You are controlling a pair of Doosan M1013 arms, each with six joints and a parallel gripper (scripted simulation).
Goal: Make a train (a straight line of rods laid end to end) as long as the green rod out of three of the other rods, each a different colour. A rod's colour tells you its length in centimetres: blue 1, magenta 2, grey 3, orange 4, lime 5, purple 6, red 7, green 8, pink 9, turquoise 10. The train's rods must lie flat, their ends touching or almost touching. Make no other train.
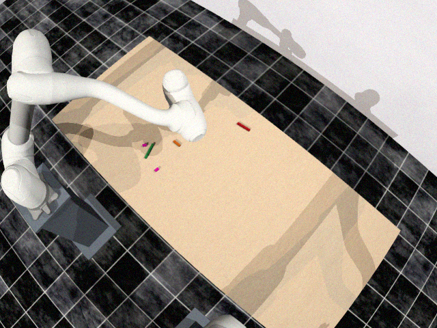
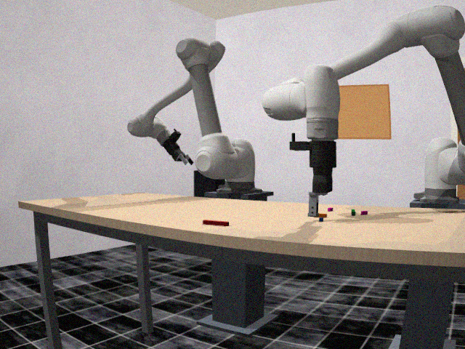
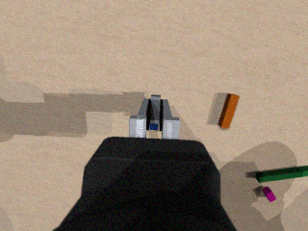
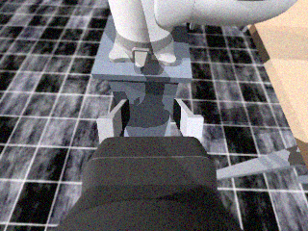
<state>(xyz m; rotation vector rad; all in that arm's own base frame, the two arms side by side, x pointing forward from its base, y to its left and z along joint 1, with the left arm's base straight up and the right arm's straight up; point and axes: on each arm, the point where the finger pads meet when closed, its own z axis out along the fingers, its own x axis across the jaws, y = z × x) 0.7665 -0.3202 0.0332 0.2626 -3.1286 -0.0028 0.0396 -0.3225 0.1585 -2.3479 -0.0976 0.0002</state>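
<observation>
My left gripper is now 20 mm above the grey rod. Round my left hand: orange rod 90 mm behind, 20 mm to the right, 30 mm below; then blue rod 20 mm to the left, 30 mm below; then green rod 200 mm behind, 50 mm to the left, 30 mm below.
</observation>
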